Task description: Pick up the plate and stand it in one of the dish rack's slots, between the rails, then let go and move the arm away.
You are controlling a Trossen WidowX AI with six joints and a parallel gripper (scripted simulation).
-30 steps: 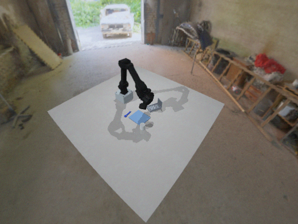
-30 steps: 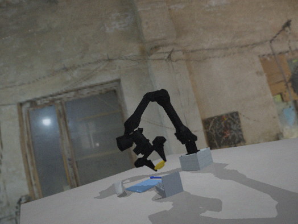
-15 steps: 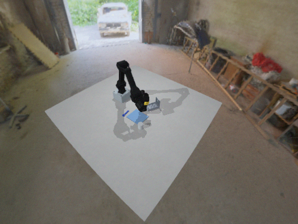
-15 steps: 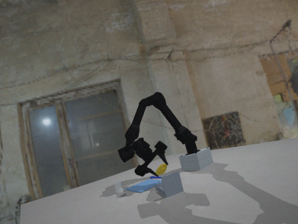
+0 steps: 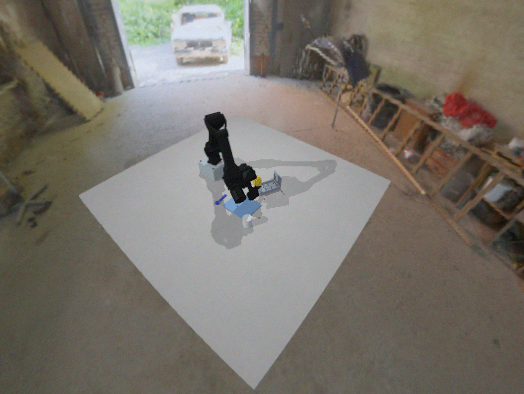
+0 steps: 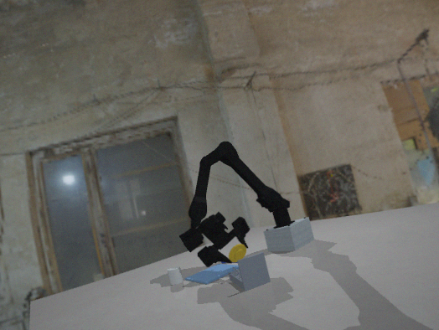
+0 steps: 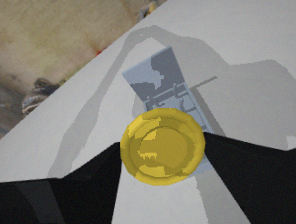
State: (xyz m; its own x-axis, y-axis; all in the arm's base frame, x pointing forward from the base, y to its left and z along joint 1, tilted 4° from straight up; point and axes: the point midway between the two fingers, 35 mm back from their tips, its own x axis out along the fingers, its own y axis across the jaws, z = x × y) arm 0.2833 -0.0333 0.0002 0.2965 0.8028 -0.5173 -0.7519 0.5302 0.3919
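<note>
Now: gripper tip 40 mm to the right of the grey dish rack, 40 mm above it and 30 mm short of it. Round my gripper tip: yellow plate (10 mm to the right); blue mat (140 mm to the right, 60 mm below, 10 mm behind); small blue utensil (170 mm to the right, 130 mm behind, 60 mm below).
</note>
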